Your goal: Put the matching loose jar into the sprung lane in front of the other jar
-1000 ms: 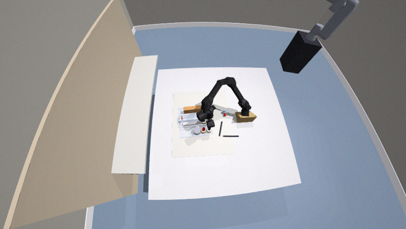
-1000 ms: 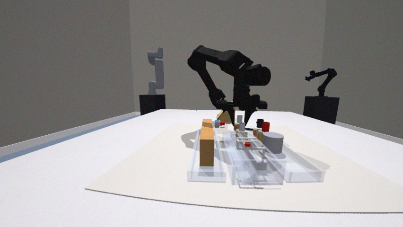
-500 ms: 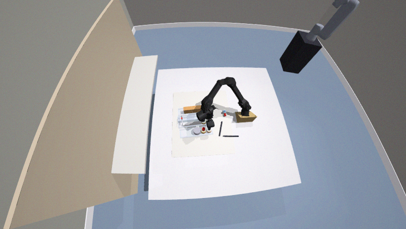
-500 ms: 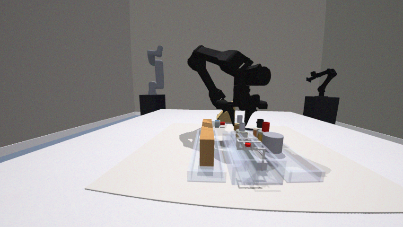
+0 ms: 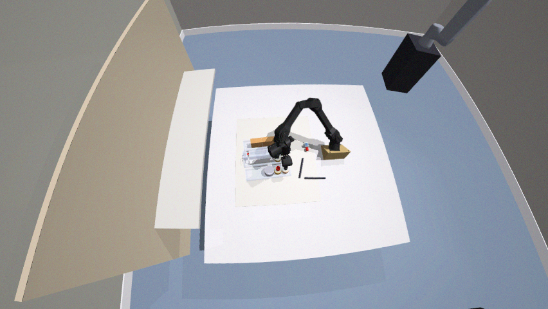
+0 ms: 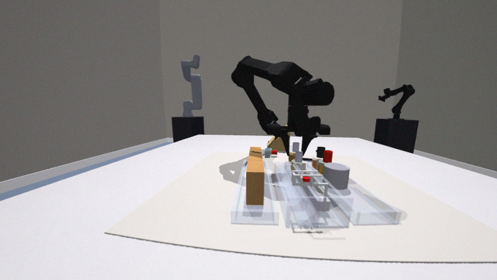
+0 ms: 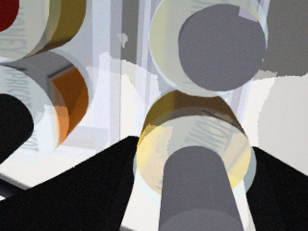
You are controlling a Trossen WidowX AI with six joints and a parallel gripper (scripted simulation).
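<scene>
The wide grey cylinder lies 9 cm ahead of my gripper tip, 10 cm to the left of it and 2 cm below it. From my gripper tip the other things lie so: red mark (23 cm ahead, 1 cm to the left, 2 cm above); sprung lane (15 cm ahead, 1 cm to the left, 3 cm below).
</scene>
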